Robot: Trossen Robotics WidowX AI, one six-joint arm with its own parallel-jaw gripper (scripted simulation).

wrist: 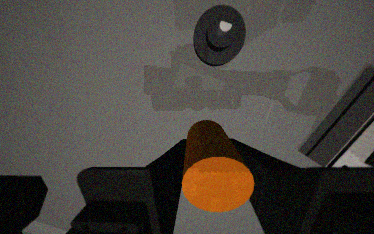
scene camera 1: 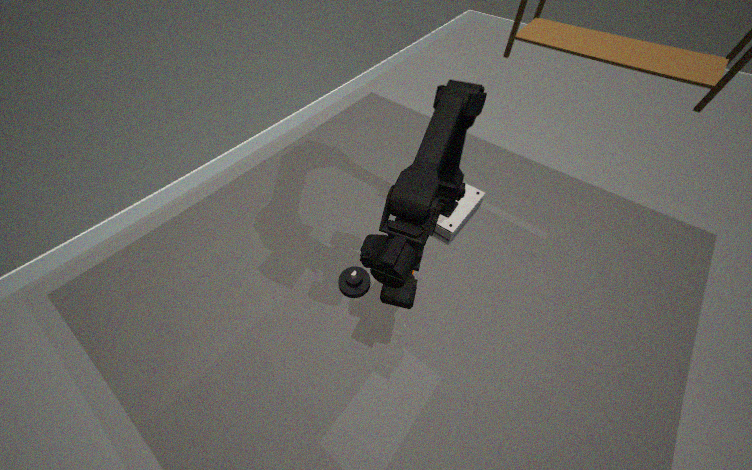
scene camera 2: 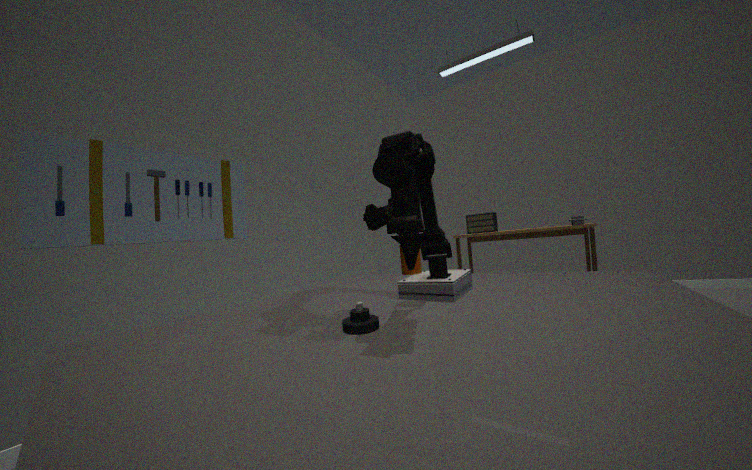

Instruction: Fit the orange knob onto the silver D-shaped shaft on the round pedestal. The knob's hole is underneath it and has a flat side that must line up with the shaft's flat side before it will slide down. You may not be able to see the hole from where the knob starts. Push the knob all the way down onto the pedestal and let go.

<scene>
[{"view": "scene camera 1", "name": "my gripper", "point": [403, 281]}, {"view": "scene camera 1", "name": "dark round pedestal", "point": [354, 282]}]
</scene>
